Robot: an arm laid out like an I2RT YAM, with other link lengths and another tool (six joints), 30 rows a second.
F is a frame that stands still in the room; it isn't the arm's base.
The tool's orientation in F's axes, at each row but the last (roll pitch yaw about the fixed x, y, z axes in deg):
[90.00 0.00 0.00]
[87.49 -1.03 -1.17]
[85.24 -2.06 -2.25]
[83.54 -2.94 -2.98]
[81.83 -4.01 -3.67]
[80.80 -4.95 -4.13]
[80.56 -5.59 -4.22]
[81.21 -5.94 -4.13]
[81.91 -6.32 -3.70]
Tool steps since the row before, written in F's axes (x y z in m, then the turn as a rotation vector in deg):
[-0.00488 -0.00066 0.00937 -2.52 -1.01 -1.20]
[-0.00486 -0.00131 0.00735 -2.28 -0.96 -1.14]
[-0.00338 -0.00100 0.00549 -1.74 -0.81 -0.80]
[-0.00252 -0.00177 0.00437 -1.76 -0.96 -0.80]
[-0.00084 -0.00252 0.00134 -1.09 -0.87 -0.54]
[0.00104 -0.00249 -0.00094 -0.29 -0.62 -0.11]
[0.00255 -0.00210 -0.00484 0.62 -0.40 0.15]
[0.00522 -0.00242 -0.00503 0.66 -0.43 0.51]
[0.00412 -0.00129 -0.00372 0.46 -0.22 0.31]
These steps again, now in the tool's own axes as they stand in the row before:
[-0.00488 0.00937 0.00066 -2.52 -1.20 1.01]
[-0.00470 0.00737 0.00173 -2.28 -1.14 0.96]
[-0.00314 0.00549 0.00159 -1.73 -0.81 0.81]
[-0.00220 0.00425 0.00239 -1.75 -0.82 0.96]
[-0.00058 0.00100 0.00274 -1.07 -0.60 0.86]
[0.00113 -0.00141 0.00221 -0.25 -0.19 0.62]
[0.00221 -0.00532 0.00105 0.66 0.03 0.36]
[0.00483 -0.00581 0.00116 0.74 0.37 0.44]
[0.00376 -0.00426 0.00043 0.50 0.23 0.22]

